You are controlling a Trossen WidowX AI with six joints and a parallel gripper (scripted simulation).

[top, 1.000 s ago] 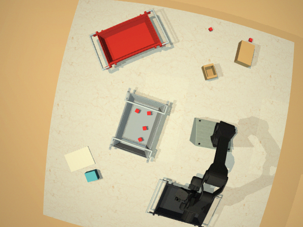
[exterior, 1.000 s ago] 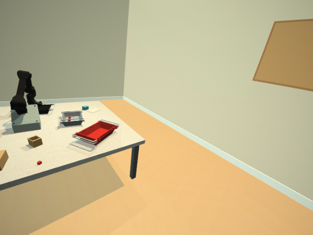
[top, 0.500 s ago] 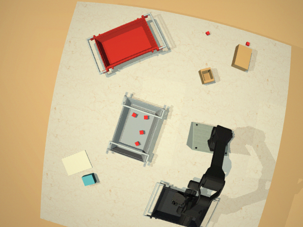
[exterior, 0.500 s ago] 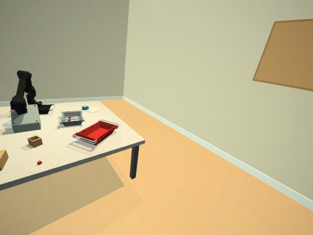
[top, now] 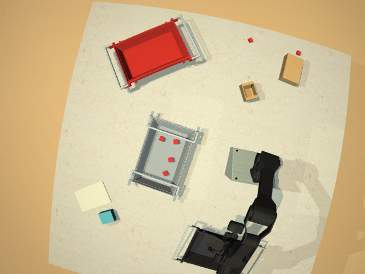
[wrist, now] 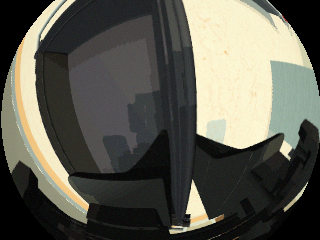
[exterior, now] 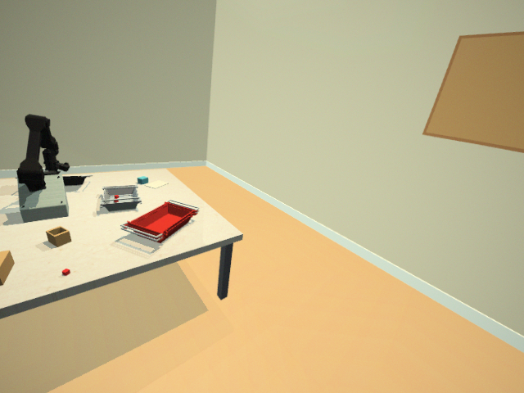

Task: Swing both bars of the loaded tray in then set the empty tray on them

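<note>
Now: gripper tip 30 mm short of the black tray and 80 mm to the right of it. The rest, counted from my gripper tip: cream flat pad: 590 mm ahead, 130 mm to the right, 60 mm below; teal cube: 510 mm ahead, 50 mm to the right, 40 mm below; wooden box: 60 mm behind, 610 mm to the right, 40 mm below.
</note>
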